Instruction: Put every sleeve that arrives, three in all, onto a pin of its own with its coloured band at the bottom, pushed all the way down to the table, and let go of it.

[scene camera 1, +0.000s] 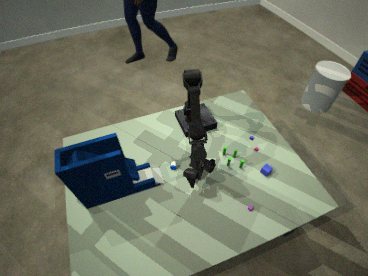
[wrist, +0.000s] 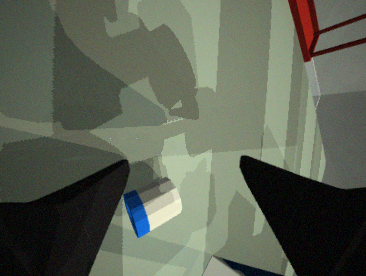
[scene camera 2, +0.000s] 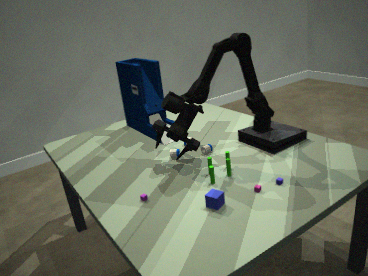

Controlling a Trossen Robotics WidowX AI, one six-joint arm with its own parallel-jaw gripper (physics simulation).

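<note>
My gripper (scene camera 1: 200, 179) (scene camera 2: 168, 153) (wrist: 185, 163) is open and empty, a little above the table. A white sleeve with a blue band (wrist: 152, 207) lies on its side in the wrist view, nearer the left finger, its band to the left. In scene camera 2, one sleeve (scene camera 2: 174, 154) lies by the fingers and another sleeve (scene camera 2: 206, 149) lies between them and the pins. In scene camera 1, a sleeve (scene camera 1: 173, 166) lies between the blue dispenser and the gripper; the arm hides the table beside it. Several green pins (scene camera 1: 229, 162) (scene camera 2: 212, 175) stand upright without sleeves.
The tall blue dispenser (scene camera 1: 75, 175) (scene camera 2: 135, 105) stands on the table, its ramp towards the arm. A blue cube (scene camera 1: 266, 170) (scene camera 2: 215, 199) lies near the pins. Small magenta (scene camera 1: 251, 208) (scene camera 2: 144, 197), pink (scene camera 1: 256, 149) (scene camera 2: 257, 188) and violet (scene camera 1: 252, 137) (scene camera 2: 279, 181) cubes lie about.
</note>
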